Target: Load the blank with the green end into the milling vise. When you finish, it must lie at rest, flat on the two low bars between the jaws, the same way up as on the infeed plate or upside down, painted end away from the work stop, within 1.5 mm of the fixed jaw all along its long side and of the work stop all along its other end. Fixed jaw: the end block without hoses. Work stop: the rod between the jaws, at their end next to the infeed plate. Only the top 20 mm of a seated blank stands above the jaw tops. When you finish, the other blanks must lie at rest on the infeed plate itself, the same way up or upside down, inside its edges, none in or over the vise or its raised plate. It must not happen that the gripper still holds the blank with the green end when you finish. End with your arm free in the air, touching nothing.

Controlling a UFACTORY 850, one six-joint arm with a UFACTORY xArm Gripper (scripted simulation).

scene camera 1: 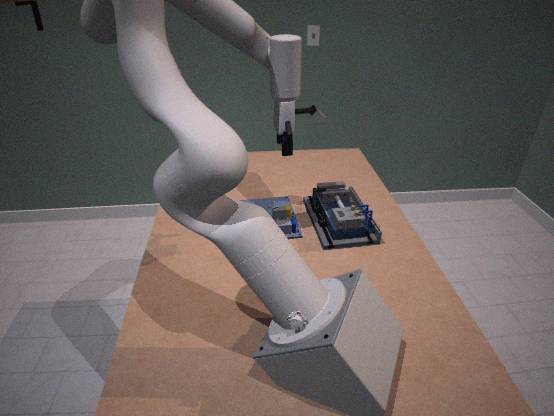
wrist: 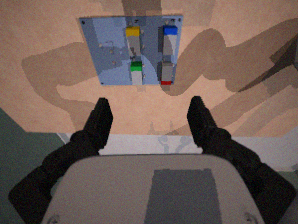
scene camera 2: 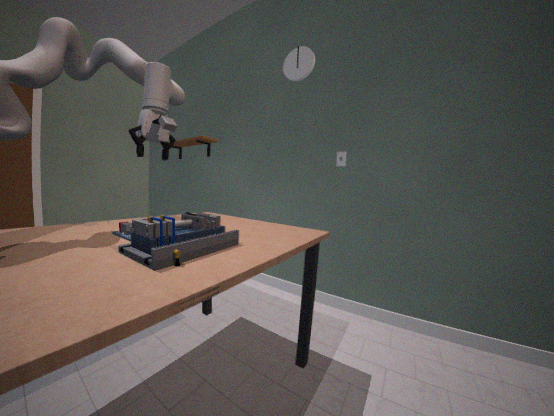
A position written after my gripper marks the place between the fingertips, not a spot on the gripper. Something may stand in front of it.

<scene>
In view: my gripper (scene camera 2: 153, 158).
My gripper shows as well in scene camera 1 (scene camera 1: 284, 149) and in the wrist view (wrist: 149, 107).
</scene>
